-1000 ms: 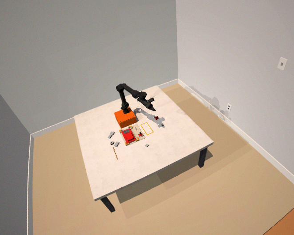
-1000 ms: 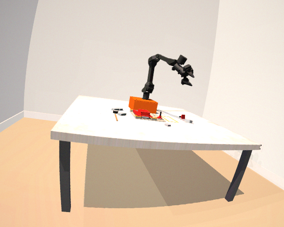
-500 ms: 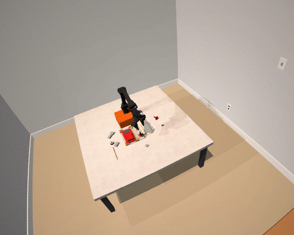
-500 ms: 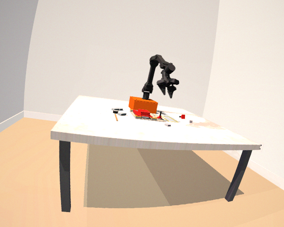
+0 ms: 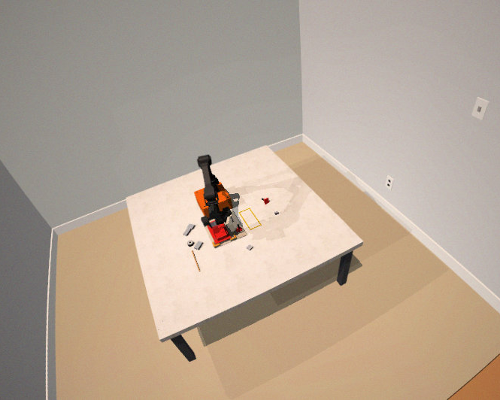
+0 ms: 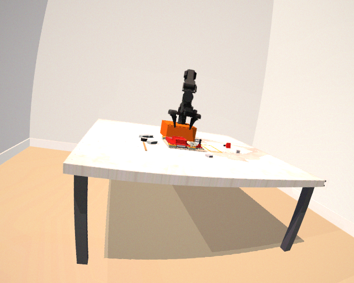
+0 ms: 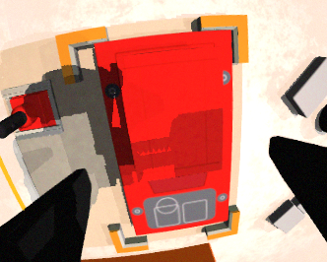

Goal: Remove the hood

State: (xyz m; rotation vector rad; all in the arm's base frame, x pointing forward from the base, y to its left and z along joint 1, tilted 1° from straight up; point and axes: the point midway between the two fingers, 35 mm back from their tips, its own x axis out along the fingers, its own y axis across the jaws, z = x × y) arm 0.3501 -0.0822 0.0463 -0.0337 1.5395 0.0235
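Now: gripper tip 70 mm above the red hood and 10 mm to the left of it. The rest, counted from my gripper tip: wheel 210 mm to the right, 100 mm below, 40 mm behind; then thin stick 210 mm to the right, 110 mm ahead, 100 mm below.
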